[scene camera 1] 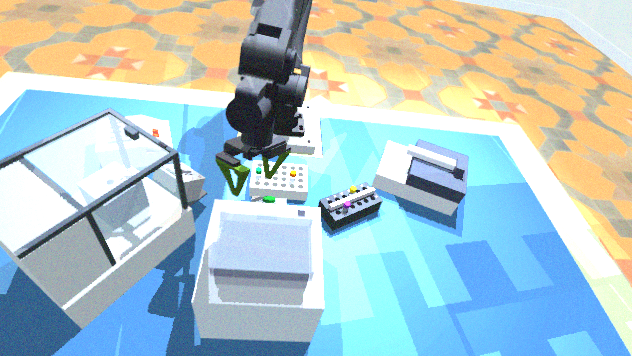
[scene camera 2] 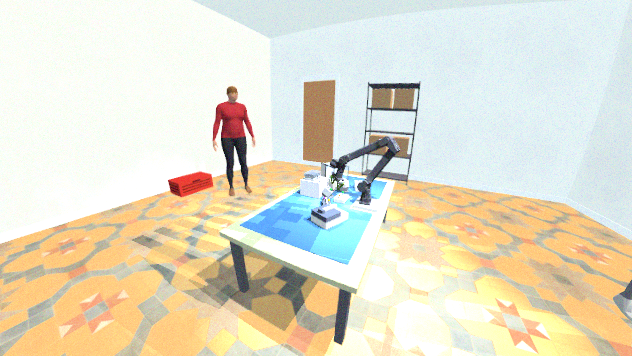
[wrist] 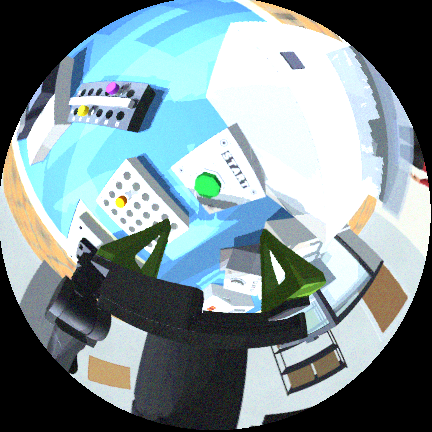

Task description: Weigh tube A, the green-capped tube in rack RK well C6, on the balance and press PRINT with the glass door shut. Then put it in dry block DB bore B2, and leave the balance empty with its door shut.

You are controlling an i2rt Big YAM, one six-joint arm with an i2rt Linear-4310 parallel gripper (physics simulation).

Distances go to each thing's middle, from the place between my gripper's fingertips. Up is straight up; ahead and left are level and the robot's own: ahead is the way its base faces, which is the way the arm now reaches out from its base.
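Balance keypad (wrist: 242,273): 3 cm behind my hand, 16 cm to the right of it, 4 cm below it. Counted from my hand: white lidded machine (scene camera 1: 224,307), 18 cm ahead, 2 cm to the left, 1 cm above; grey lid (scene camera 1: 262,245), 2 cm to the left, 19 cm ahead, 10 cm above; glass-box balance (scene camera 1: 98,205), 9 cm ahead, 25 cm to the right, 3 cm above. Farthest from my hand of the things named here, going by their middles: the glass-box balance.
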